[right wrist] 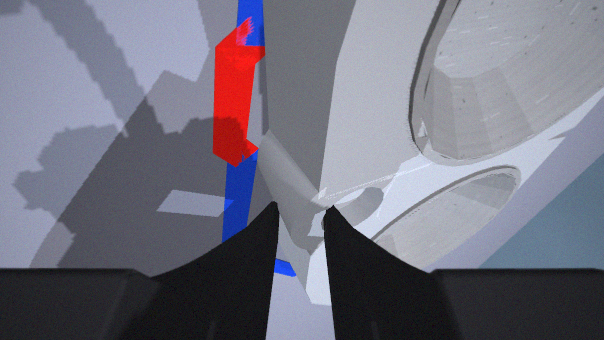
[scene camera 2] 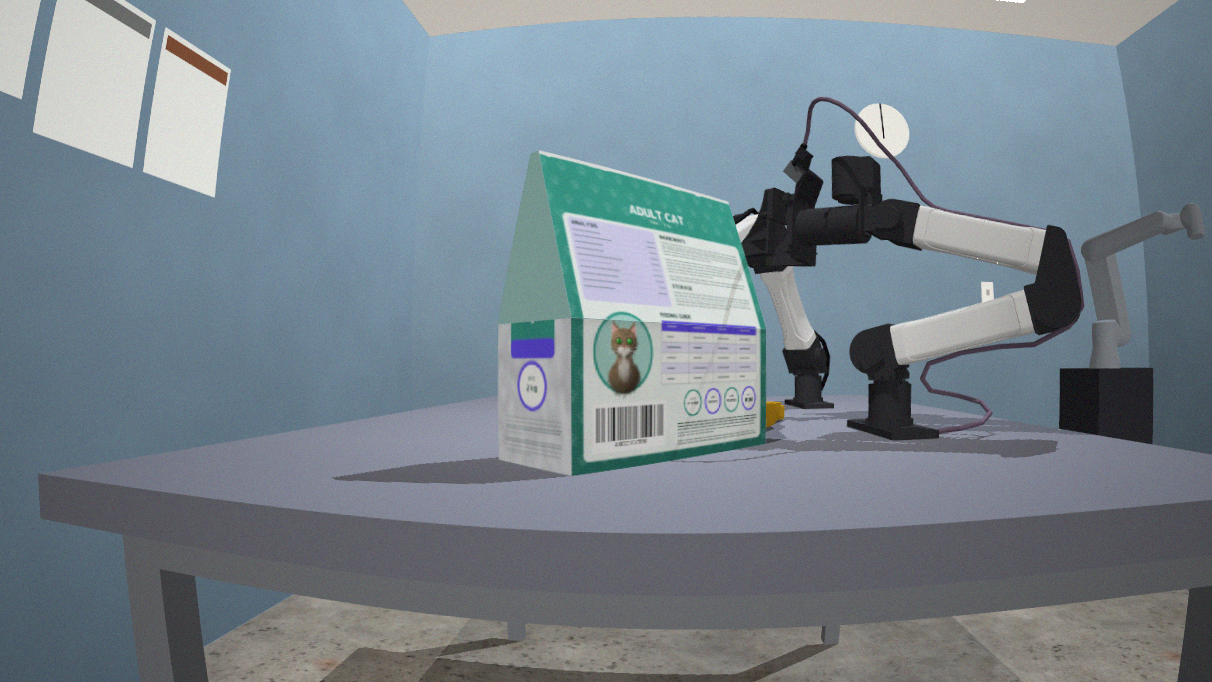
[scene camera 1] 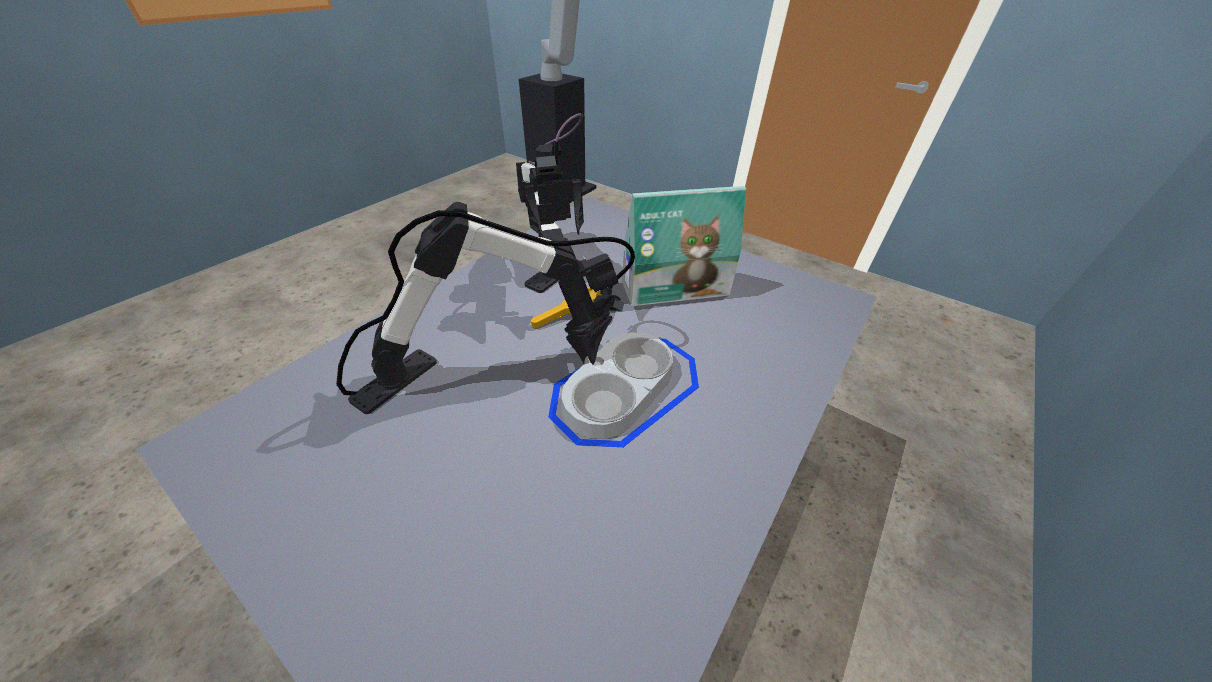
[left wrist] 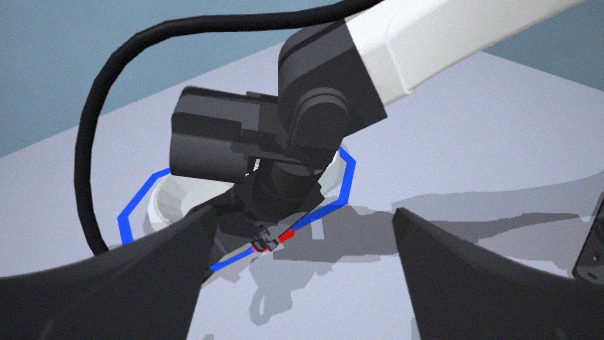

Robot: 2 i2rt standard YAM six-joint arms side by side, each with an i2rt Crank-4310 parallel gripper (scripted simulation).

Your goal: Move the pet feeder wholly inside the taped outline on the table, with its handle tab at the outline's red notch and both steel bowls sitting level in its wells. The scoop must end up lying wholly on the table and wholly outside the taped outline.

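My left gripper is here in the scene, and scene camera 1 and the left wrist view both show it as well. My right gripper is in sight too; it can be seen in the right wrist view and also in the left wrist view. Along with my grippers I see a pet feeder, a cat food bag and a blue taped outline.
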